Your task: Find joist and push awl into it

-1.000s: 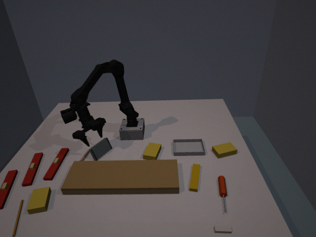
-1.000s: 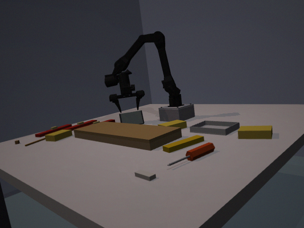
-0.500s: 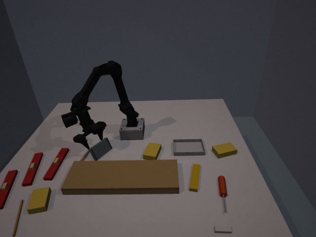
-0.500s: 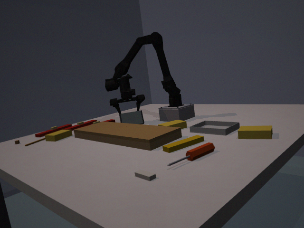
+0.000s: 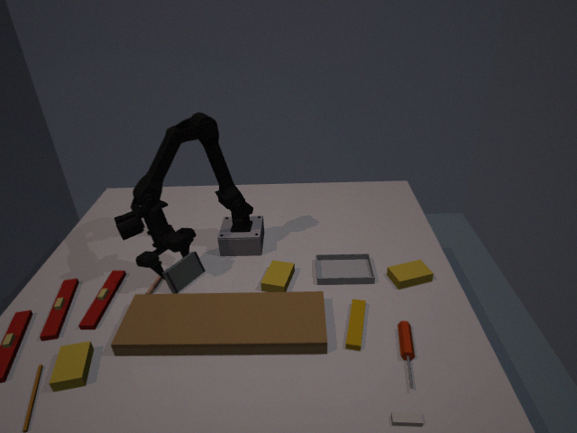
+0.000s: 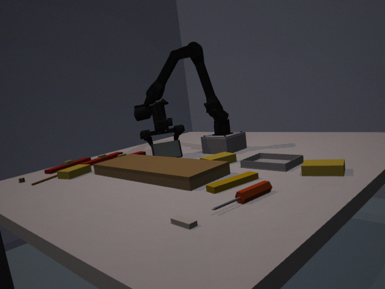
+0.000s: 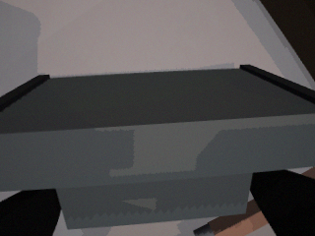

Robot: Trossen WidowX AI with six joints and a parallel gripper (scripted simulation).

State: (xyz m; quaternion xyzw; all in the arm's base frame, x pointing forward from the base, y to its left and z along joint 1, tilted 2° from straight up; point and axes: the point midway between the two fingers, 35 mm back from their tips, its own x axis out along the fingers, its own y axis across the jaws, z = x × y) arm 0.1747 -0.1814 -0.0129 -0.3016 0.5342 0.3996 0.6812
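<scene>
My gripper tip is now 5 cm to the left of the awl, 2 cm above it and 1 cm short of it. Also, from my gripper tip: thin stick (42 cm ahead, 21 cm to the right, 2 cm below); then stud finder (1 cm to the left, 1 cm behind); then grey tray (50 cm to the left, 4 cm behind, 1 cm below).
</scene>
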